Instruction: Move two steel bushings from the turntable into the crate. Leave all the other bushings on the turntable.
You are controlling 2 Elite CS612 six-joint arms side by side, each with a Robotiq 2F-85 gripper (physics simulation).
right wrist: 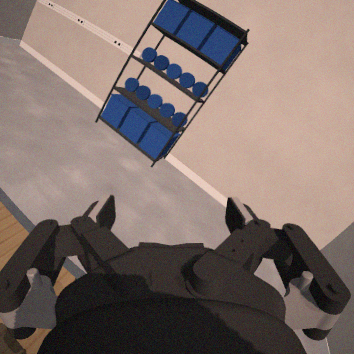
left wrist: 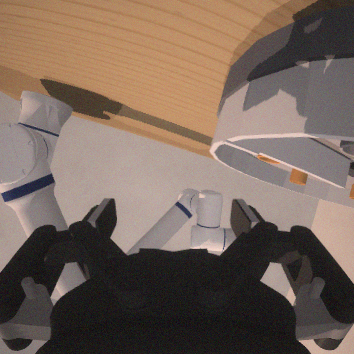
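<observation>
The turntable [left wrist: 280, 112] is a large grey round body at the right of the left wrist view, cut off by the frame edge. Orange bushings [left wrist: 298, 176] show inside its rim. A grey rounded part [left wrist: 347, 145] shows at the right frame edge; it may be a steel bushing, but too little shows to tell. My left gripper is open and empty, apart from the turntable. My right gripper [right wrist: 170, 207] is open and empty, directed at the floor and wall. The crate cannot be made out in either view.
In the left wrist view, a wooden table top [left wrist: 125, 45] spans the top, and white arm parts [left wrist: 30, 155] [left wrist: 209, 212] show at the left and centre. In the right wrist view, a dark shelf rack [right wrist: 125, 69] with blue bins [right wrist: 195, 31] stands by the wall, and a table edge [right wrist: 19, 212] shows at left.
</observation>
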